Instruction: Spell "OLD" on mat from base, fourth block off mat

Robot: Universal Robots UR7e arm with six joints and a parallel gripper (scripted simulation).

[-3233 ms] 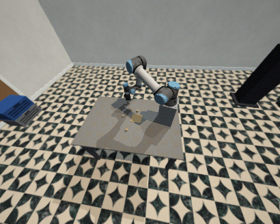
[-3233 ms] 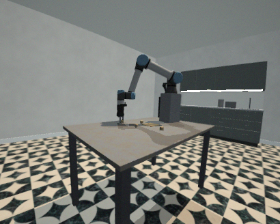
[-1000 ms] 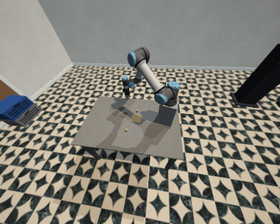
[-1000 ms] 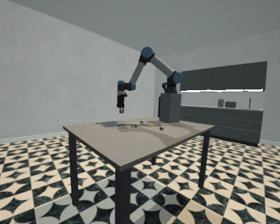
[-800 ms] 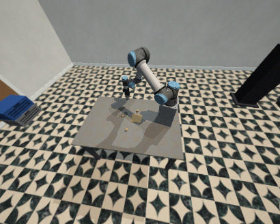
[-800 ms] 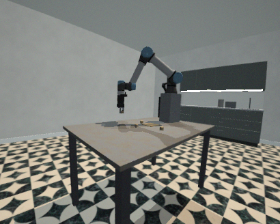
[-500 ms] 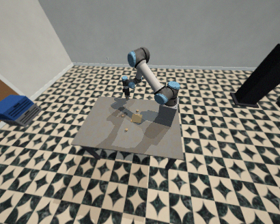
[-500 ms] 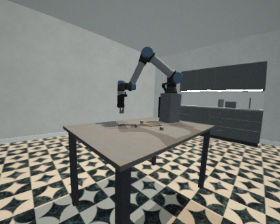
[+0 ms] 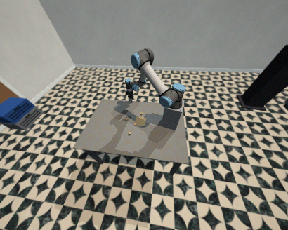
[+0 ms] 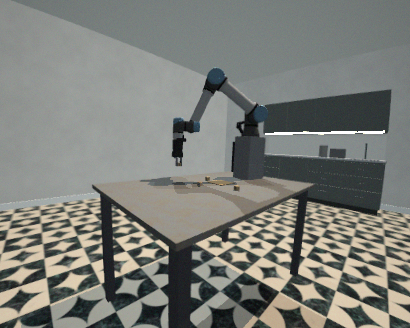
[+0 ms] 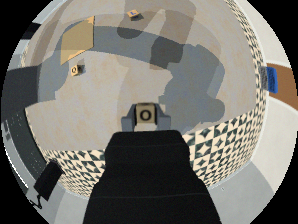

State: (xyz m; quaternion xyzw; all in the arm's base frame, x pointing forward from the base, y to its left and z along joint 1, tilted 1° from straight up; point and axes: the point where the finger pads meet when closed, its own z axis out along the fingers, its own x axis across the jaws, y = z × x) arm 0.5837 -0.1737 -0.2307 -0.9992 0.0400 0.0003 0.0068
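My gripper is now 24 cm to the right of the tan mat, 20 cm past it and 11 cm above it.
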